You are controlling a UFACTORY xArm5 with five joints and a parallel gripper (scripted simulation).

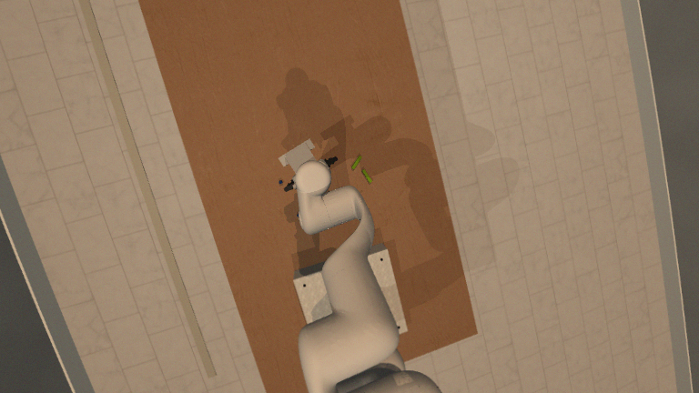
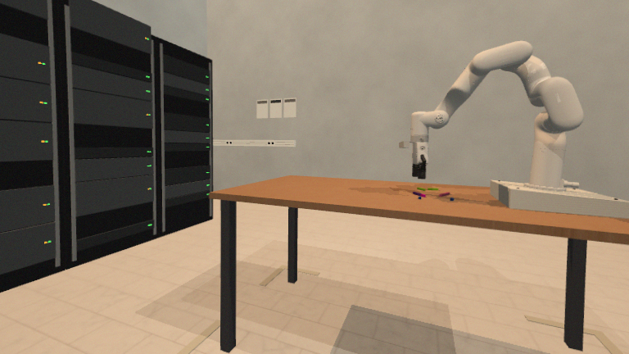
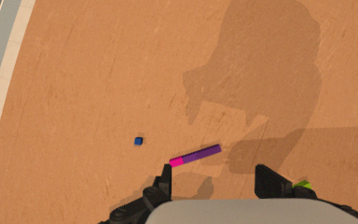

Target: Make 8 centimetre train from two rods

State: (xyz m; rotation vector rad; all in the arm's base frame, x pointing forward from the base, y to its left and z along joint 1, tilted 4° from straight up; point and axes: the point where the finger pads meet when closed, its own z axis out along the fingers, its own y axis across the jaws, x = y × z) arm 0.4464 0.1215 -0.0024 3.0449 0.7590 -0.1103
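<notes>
Now: hand 80 mm above the purple rod. The rest, counted from my hand: blue rod 100 mm to the left, 80 mm below, 30 mm behind; then pink rod 100 mm behind, 80 mm below, 60 mm to the right; then magenta rod 80 mm below, 30 mm to the left, 30 mm behind.
</notes>
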